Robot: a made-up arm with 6 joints. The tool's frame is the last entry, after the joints. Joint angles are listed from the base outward.
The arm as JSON. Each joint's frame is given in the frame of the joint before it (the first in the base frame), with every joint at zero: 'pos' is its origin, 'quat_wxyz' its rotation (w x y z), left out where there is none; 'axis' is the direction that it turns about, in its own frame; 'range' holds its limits. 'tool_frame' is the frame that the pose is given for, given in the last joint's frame.
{
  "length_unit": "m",
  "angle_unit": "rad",
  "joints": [
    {
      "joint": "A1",
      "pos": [
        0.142,
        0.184,
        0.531
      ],
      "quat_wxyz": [
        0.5,
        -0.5,
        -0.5,
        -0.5
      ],
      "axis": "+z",
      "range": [
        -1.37,
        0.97
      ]
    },
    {
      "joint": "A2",
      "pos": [
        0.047,
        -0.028,
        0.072
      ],
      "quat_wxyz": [
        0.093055,
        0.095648,
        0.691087,
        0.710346
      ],
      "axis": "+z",
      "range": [
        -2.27,
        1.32
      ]
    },
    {
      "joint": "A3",
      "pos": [
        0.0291,
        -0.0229,
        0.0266
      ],
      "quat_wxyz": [
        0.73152,
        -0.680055,
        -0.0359,
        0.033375
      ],
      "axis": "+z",
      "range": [
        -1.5,
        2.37
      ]
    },
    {
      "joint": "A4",
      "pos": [
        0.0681,
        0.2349,
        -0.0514
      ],
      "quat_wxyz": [
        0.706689,
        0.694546,
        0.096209,
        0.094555
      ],
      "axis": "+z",
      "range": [
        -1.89,
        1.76
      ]
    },
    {
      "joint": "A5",
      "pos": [
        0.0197,
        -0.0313,
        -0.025
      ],
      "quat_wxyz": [
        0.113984,
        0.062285,
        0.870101,
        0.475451
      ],
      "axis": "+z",
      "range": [
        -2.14,
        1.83
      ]
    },
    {
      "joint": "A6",
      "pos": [
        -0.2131,
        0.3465,
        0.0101
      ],
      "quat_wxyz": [
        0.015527,
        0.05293,
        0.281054,
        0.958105
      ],
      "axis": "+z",
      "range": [
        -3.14,
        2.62
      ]
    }
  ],
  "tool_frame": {
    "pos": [
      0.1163,
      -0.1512,
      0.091
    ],
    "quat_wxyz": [
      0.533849,
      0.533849,
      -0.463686,
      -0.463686
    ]
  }
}
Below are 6 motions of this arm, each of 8 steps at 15 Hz.
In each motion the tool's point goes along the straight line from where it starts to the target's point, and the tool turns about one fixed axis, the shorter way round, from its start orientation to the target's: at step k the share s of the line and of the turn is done. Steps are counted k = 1, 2, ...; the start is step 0. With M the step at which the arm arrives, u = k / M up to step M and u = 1 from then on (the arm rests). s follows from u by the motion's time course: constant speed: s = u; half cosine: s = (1 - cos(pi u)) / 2; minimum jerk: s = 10 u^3 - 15 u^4 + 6 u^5.
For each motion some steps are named. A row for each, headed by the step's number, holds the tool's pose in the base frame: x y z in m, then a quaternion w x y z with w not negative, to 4 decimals.
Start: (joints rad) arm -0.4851 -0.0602 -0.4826 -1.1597 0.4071 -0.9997
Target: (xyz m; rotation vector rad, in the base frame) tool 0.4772 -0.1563 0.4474 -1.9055 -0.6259 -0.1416
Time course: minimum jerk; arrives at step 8
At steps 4, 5, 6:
4: 0.5170 -0.1184 0.4690 0.5320 -0.7368 -0.4061 -0.0959
5: 0.4991 -0.1354 0.4593 0.5354 -0.7678 -0.3428 -0.0798
6: 0.4854 -0.1484 0.4519 0.5362 -0.7887 -0.2932 -0.0672

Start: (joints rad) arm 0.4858 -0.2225 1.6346 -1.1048 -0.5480 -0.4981
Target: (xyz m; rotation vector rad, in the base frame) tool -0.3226 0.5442 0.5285 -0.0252 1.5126 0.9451
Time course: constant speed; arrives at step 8
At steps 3, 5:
3: -0.2974 0.4448 0.5125 0.6911 0.0046 0.5874 0.4211
5: -0.3075 0.4846 0.5189 0.6666 -0.0016 0.6171 0.4181

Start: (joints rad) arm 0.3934 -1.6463 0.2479 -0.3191 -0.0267 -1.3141
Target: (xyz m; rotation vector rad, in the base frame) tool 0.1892 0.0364 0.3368 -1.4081 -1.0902 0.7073
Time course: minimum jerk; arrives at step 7
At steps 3, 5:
3: 0.2026 -0.0608 0.4081 0.5744 -0.6691 -0.2743 0.3835
5: 0.1923 0.0141 0.3531 0.5774 -0.6194 -0.4233 0.3221

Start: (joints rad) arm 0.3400 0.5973 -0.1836 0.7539 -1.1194 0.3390
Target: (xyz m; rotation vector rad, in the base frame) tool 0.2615 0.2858 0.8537 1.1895 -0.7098 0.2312
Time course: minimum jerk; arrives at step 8
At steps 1, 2, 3, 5, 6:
1: 0.3577 0.1093 0.7724 0.5803 0.7627 -0.2543 -0.1298
2: 0.3491 0.1250 0.7796 0.6003 0.7476 -0.2624 -0.1091
3: 0.3324 0.1558 0.7938 0.6378 0.7154 -0.2773 -0.0681
5: 0.2884 0.2364 0.8309 0.7222 0.6167 -0.3106 0.0404
6: 0.2716 0.2672 0.8451 0.7489 0.5740 -0.3209 0.0816

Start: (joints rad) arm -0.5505 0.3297 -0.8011 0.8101 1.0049 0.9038
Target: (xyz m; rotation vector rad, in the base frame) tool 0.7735 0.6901 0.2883 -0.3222 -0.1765 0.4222
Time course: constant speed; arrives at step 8
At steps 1, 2, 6, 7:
1: 0.5820 0.7754 0.2491 0.9553 0.0652 0.1468 0.2483
2: 0.6093 0.7632 0.2547 0.9625 0.0330 0.1138 0.2442
6: 0.7188 0.7145 0.2771 0.9701 -0.0957 -0.0201 0.2223
7: 0.7461 0.7023 0.2827 0.9666 -0.1275 -0.0537 0.2156

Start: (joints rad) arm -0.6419 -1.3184 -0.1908 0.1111 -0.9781 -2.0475
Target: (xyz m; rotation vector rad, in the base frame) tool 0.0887 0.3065 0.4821 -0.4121 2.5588 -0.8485
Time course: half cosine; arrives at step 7
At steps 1, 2, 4, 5, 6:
1: 0.0938 0.4390 0.4761 0.1998 0.1117 0.8951 -0.3827
2: 0.0931 0.4197 0.4769 0.2016 0.0739 0.9027 -0.3730
4: 0.0908 0.3607 0.4796 0.2052 -0.0419 0.9170 -0.3396
5: 0.0897 0.3328 0.4809 0.2058 -0.0967 0.9190 -0.3220
6: 0.0890 0.3134 0.4818 0.2058 -0.1345 0.9187 -0.3092

